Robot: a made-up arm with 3 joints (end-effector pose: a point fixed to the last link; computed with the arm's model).
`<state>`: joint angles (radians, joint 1 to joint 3).
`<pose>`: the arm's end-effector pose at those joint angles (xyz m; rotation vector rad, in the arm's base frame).
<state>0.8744 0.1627 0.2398</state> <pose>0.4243 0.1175 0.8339 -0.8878 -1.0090 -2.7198</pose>
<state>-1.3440 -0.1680 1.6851</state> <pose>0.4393 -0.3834 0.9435 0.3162 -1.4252 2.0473</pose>
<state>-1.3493 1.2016 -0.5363</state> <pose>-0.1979 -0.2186 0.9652 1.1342 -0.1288 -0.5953</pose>
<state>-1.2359 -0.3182 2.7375</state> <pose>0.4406 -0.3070 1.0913 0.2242 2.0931 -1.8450</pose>
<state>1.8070 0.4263 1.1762</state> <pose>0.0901 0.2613 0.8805 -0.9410 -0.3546 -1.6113</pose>
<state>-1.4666 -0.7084 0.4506</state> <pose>0.4494 -0.3486 0.8356 0.9943 -0.2713 1.8488</pose>
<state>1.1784 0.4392 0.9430</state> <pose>0.3508 0.1999 0.8610 -1.0650 -0.2759 -2.3493</pose>
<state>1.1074 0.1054 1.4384</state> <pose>0.2093 0.2682 0.9058 -1.1873 0.0866 -1.7277</pose>
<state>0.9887 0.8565 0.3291</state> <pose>0.5107 -0.0697 0.8698 0.9100 0.6429 2.5032</pose>
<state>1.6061 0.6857 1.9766</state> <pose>0.2046 0.2557 0.9934 -1.1781 0.4879 -1.4083</pose>
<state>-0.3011 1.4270 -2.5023</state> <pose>0.1127 -0.3619 1.1900 1.2608 1.4541 -1.5974</pose>
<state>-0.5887 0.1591 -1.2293</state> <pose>0.2942 -0.4331 0.9911 0.9305 1.2524 0.4739</pose>
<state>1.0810 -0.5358 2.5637</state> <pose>0.0011 0.2126 1.0800 -1.5052 0.5933 -0.1956</pose>
